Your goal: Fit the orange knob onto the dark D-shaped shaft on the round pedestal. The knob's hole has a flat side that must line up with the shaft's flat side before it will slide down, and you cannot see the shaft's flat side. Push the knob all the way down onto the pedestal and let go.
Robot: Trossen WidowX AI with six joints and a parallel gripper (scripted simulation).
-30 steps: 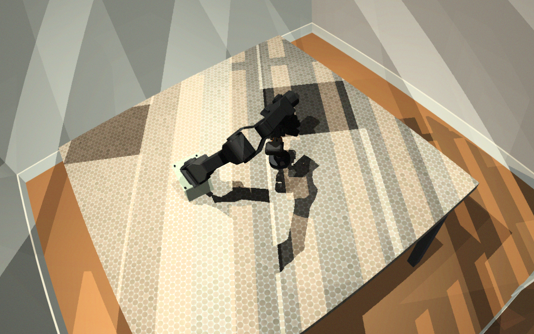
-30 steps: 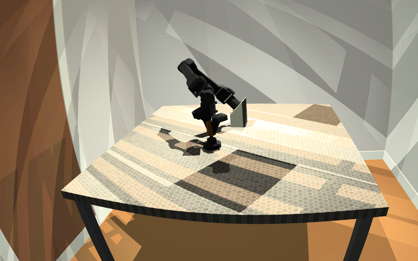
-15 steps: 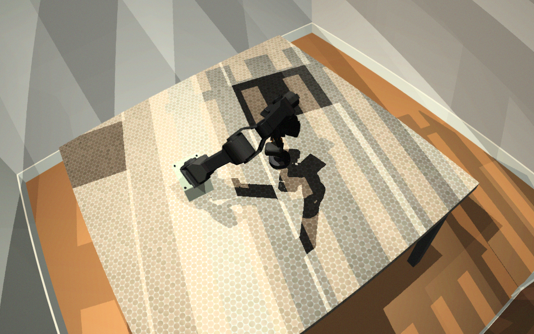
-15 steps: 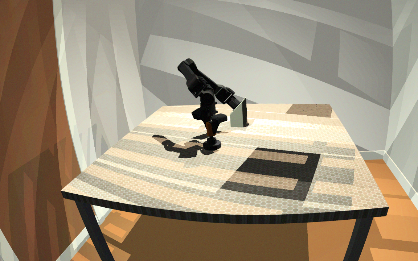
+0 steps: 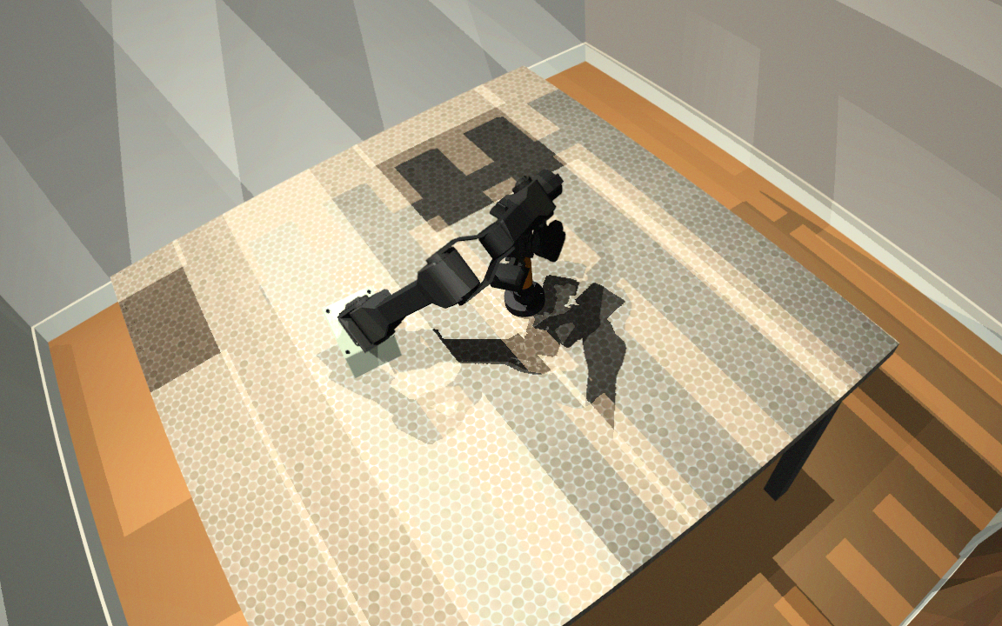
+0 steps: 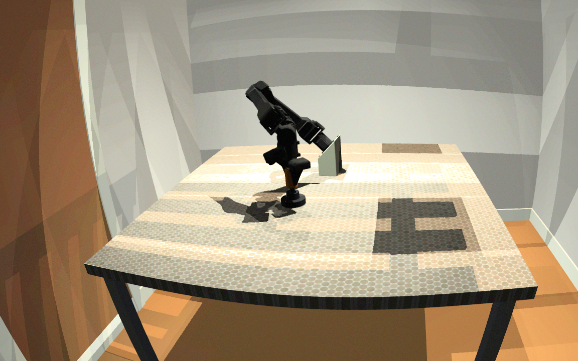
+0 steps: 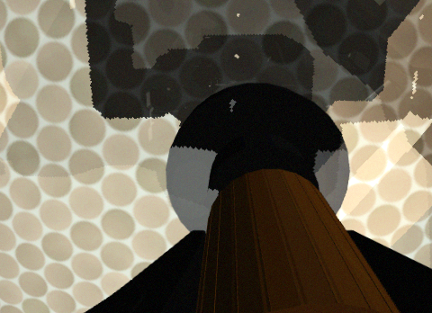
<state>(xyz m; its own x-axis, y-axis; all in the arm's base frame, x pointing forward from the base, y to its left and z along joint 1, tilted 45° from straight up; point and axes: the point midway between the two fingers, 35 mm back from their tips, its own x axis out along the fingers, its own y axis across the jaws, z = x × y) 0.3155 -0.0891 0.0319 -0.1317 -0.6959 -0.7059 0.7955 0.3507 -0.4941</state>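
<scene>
Right now my gripper tip is 2 cm below the orange knob. The rest, counted from my gripper tip: dark round pedestal (4 cm below).
</scene>
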